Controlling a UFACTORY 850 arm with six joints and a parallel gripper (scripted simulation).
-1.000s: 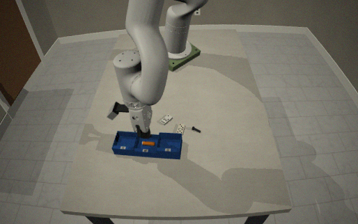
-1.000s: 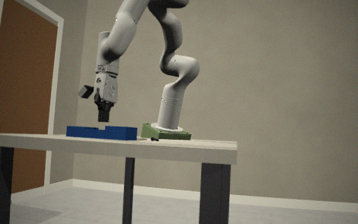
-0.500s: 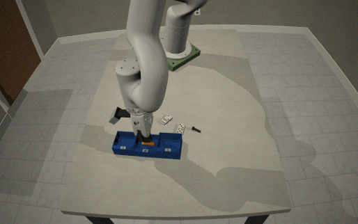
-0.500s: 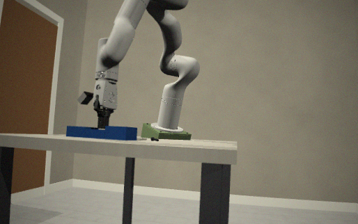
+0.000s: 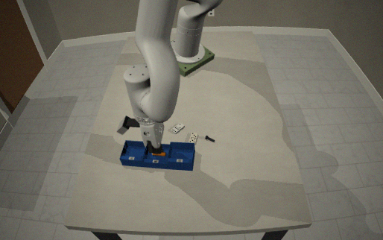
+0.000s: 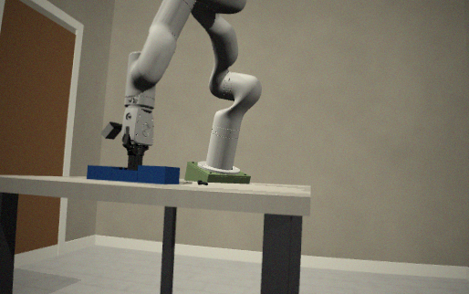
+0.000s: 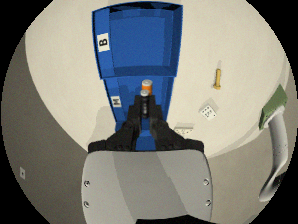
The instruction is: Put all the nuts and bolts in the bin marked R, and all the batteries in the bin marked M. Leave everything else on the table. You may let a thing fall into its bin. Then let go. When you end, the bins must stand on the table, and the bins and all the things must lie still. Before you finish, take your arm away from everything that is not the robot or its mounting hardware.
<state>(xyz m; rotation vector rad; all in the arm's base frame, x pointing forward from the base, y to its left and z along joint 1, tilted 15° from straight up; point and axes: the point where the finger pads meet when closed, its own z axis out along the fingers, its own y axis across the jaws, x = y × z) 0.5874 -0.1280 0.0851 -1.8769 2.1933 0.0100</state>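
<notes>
My gripper is now 2 cm above the black cylinder. The rest, counted from my hand: orange battery (4 cm below); blue bin (3 cm below, 1 cm ahead); tan bolt (12 cm behind, 5 cm below, 1 cm to the right).
</notes>
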